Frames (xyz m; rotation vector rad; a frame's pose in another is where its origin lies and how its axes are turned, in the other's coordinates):
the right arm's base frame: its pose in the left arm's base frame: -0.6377 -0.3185 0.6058 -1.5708 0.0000 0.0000
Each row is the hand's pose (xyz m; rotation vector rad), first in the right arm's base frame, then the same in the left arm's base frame.
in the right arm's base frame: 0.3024 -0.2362 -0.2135 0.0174 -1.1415 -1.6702
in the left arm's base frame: -0.3353 -0.5320 0.8420 -0.9447 -2.1269 -0.3999
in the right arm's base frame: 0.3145 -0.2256 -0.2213 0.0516 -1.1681 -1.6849
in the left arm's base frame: -0.3232 -0.5398 0.8314 -0.8970 -2.1455 -0.3886
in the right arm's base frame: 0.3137 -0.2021 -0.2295 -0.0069 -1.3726 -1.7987
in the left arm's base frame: -0.3240 -0.5480 0.8079 -0.8042 -2.3821 -0.3201
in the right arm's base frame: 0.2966 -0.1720 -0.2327 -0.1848 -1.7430 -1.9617
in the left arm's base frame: -0.3411 -0.5512 0.7778 -0.6586 -2.7984 -0.1652
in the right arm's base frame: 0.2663 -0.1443 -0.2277 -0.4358 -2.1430 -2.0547
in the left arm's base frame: -0.3714 -0.5462 0.7501 0.4628 3.0001 -0.0631
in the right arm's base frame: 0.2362 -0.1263 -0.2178 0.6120 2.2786 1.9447
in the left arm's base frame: -0.4015 -0.5363 0.7321 0.3172 2.7710 -0.2191
